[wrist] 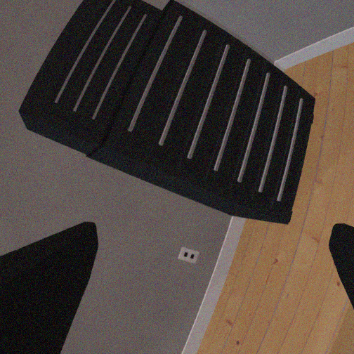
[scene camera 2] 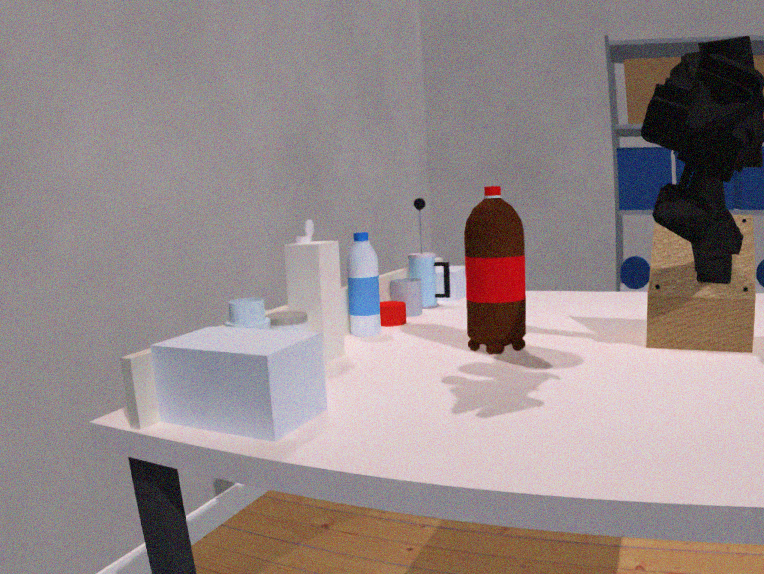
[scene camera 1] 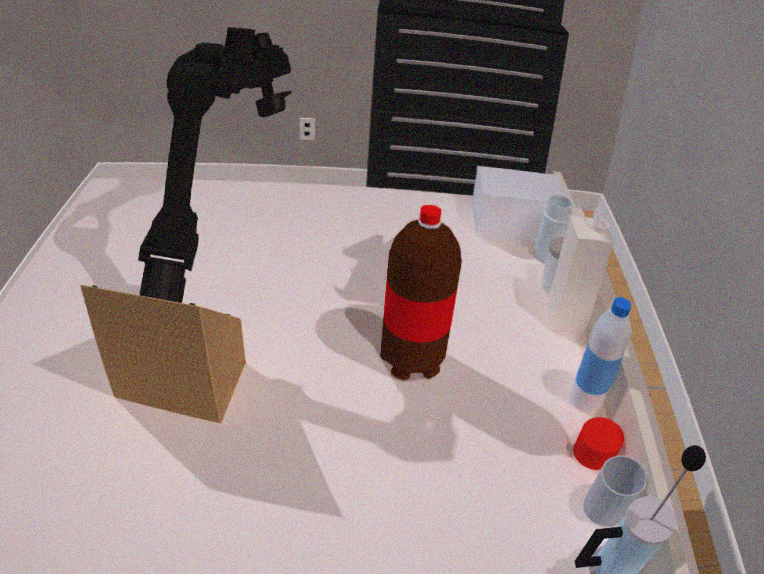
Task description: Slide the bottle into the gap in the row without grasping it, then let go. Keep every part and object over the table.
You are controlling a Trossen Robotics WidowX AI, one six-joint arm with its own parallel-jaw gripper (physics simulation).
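Frame: origin at the arm's base, x left, y ahead, z down, level; centimetres.
Where they show: gripper, fingertip midpoint: (scene camera 2: 673,174) (scene camera 1: 285,74); arm's base, link origin: (scene camera 2: 714,268) (scene camera 1: 158,302).
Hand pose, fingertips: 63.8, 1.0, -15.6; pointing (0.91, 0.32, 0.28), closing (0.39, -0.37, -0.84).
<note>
Each offset is from my fingertips to the top centre of the thing, as dx, dy, dz.
A large dark brown bottle {-51.2, +38.6, +0.0} (scene camera 1: 421,314) (scene camera 2: 495,277) with a red label and red cap stands upright, apart from the row. The row along the table's edge holds a pale box {-1.5, +55.5, +19.0} (scene camera 1: 518,206) (scene camera 2: 216,382), a cream carton {-33.2, +66.6, +4.5} (scene camera 1: 577,280) (scene camera 2: 313,290), a blue-capped bottle {-54.1, +70.0, +8.4} (scene camera 1: 599,364) (scene camera 2: 363,296), a red cylinder {-66.0, +71.3, +25.5} (scene camera 1: 599,441) (scene camera 2: 392,313) and a grey cup {-76.9, +72.9, +21.5} (scene camera 1: 612,493) (scene camera 2: 405,296). Which space is the gap is hard to tell. My gripper (scene camera 1: 279,83) (wrist: 219,237) is open and empty, raised well above the table, away from the brown bottle. Its fingers are indistinct in scene camera 2's view.
A wooden block (scene camera 1: 151,351) (scene camera 2: 697,320) stands before the arm's base. A pale blue press with a black handle {-88.2, +72.8, +1.6} (scene camera 1: 633,543) (scene camera 2: 421,277) stands at one row end, its black-knobbed rod upward. A blue-tinted vessel {-12.1, +63.4, +15.8} (scene camera 1: 551,231) stands near the pale box. A dark drawer cabinet (scene camera 1: 463,104) (wrist: 200,100) stands beyond.
</note>
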